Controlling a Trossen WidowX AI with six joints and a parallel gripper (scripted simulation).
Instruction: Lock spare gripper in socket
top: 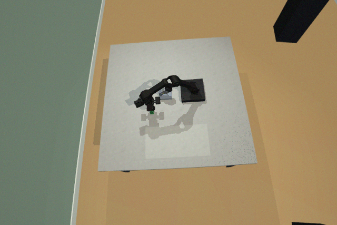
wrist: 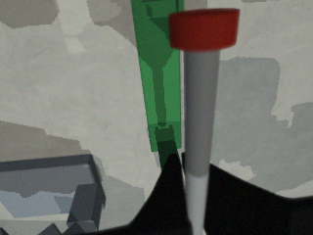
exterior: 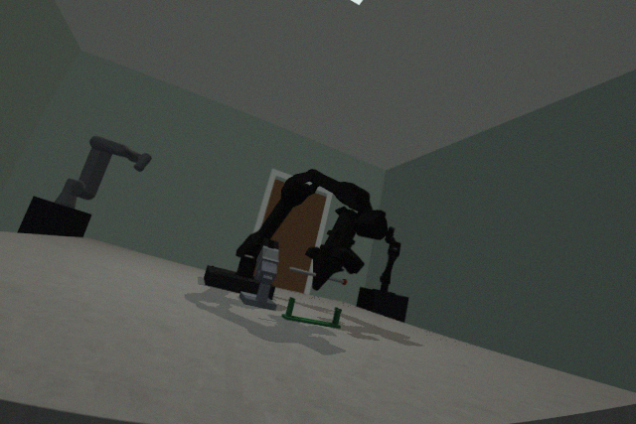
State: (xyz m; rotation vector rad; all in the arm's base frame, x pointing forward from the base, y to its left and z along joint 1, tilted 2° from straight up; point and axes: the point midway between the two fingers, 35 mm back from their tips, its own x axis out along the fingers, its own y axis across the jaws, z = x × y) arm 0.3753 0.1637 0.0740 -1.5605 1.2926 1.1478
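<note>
My gripper tip is 5 cm above the green rack and 1 cm to the right of it. The rest, counted from my gripper tip: spare gripper 12 cm behind, 11 cm to the right, 4 cm above; then grey mount socket 11 cm to the right, 10 cm behind, 2 cm below.
</note>
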